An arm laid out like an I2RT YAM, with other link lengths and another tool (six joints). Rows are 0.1 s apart.
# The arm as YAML. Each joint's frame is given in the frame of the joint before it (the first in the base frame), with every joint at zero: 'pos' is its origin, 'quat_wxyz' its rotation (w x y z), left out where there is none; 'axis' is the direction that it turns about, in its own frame. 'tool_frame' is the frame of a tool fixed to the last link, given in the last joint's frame.
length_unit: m
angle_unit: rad
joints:
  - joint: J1
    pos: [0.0, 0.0, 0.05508]
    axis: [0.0, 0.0, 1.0]
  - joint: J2
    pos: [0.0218, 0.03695, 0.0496]
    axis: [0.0, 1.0, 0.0]
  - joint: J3
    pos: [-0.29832, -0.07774, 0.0]
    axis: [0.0, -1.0, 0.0]
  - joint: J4
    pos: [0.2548, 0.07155, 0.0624]
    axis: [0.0, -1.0, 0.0]
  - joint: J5
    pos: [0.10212, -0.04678, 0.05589]
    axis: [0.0, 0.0, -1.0]
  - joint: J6
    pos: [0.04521, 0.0, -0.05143]
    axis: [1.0, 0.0, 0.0]
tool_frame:
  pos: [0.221, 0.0, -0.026]
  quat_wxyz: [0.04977, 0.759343, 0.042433, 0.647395]
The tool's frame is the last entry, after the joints.
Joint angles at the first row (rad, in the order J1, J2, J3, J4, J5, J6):
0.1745 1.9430 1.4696 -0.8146 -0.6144 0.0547
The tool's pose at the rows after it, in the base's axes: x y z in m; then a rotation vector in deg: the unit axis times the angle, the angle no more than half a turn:
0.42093 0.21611 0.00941 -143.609 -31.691 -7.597
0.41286 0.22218 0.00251 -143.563 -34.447 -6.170
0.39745 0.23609 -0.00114 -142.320 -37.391 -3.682
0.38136 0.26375 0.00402 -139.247 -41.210 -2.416
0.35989 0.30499 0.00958 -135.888 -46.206 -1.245
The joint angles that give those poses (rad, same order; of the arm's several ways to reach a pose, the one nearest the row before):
0.1856 1.9400 1.4746 -0.8246 -0.6006 0.0139
0.2062 1.9518 1.4746 -0.8345 -0.5949 -0.0105
0.2394 1.9610 1.4742 -0.8536 -0.6063 -0.0265
0.2928 1.9610 1.4742 -0.8524 -0.6403 -0.0273
0.3836 1.9610 1.4742 -0.8276 -0.6647 -0.0025

